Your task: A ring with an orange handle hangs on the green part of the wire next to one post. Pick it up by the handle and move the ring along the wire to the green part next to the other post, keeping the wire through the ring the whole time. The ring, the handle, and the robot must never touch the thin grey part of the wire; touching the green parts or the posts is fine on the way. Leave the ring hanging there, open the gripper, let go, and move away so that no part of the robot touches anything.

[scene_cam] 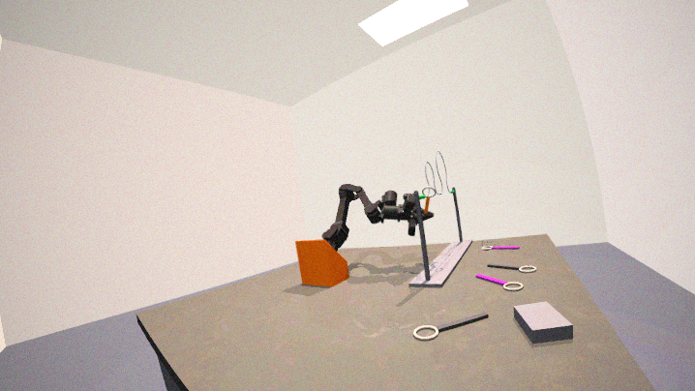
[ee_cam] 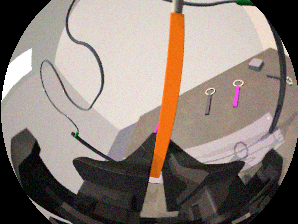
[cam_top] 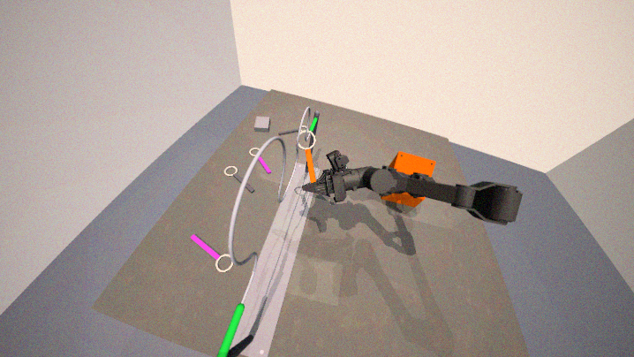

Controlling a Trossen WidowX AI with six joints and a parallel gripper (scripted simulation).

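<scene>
My gripper tip is 6 cm to the left of the ring with orange handle and 6 cm below it. Also, from my gripper tip: grey block: 51 cm to the right, 26 cm ahead, 19 cm below.
</scene>
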